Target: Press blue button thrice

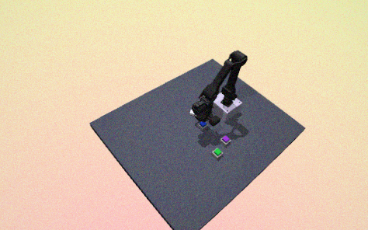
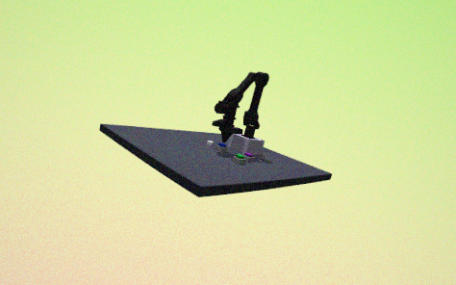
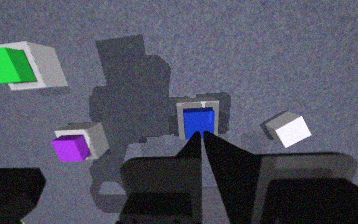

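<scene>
Now: the blue button 1 cm ahead of my gripper tip and 2 cm below it. From my gripper tip the other things lie so: small white block: 4 cm behind, 11 cm to the right, 4 cm below; purple button: 1 cm ahead, 17 cm to the left, 1 cm below; green button: 12 cm ahead, 19 cm to the left, 1 cm below.
</scene>
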